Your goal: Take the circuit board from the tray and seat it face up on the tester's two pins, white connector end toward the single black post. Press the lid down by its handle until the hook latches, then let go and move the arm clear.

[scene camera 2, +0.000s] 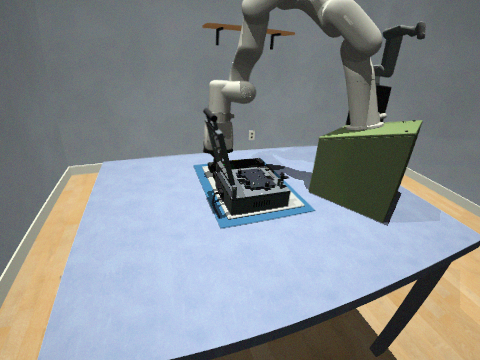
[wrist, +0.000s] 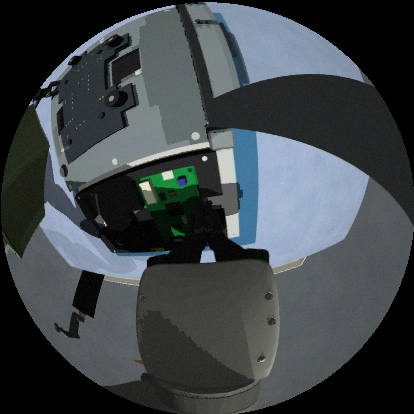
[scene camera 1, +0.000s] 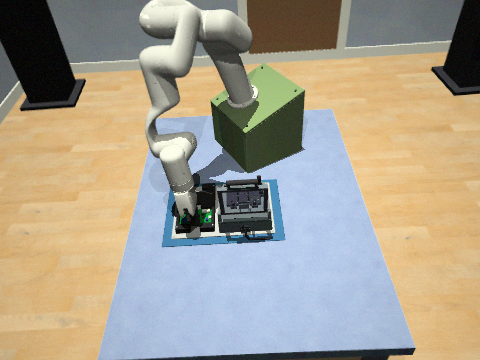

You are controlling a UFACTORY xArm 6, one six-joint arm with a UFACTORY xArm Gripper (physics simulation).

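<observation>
The green circuit board lies in the black tray, left of the tester. Its white connector shows at the far end in the wrist view. My gripper is shut with nothing between the fingers. It is down in the tray, at the near end of the board. The grey tester stands with its lid raised and its handle on top. In scene camera 2 the lid hides the gripper and the board.
Tray and tester sit on a white plate on a blue mat. The green pedestal carrying the arm stands behind them on the light blue table.
</observation>
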